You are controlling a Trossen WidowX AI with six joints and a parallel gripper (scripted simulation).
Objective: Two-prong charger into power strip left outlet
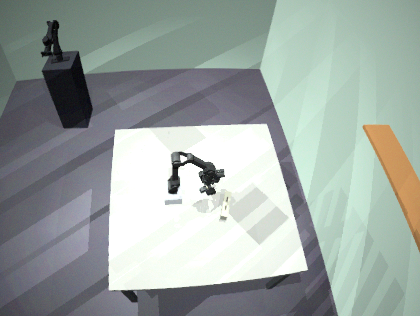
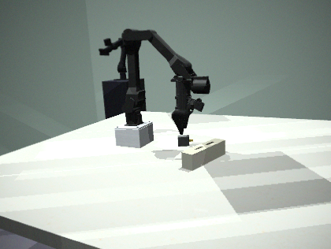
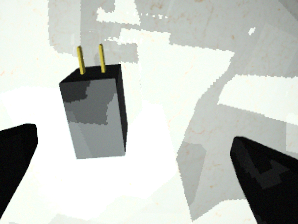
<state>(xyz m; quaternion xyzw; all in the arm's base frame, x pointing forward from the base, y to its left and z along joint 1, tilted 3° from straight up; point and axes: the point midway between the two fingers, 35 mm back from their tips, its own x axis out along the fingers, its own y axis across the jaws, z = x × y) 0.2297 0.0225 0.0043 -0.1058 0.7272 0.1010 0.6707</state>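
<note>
My gripper tip is 50 mm above the two-prong charger and 30 mm to the right of it.
</note>
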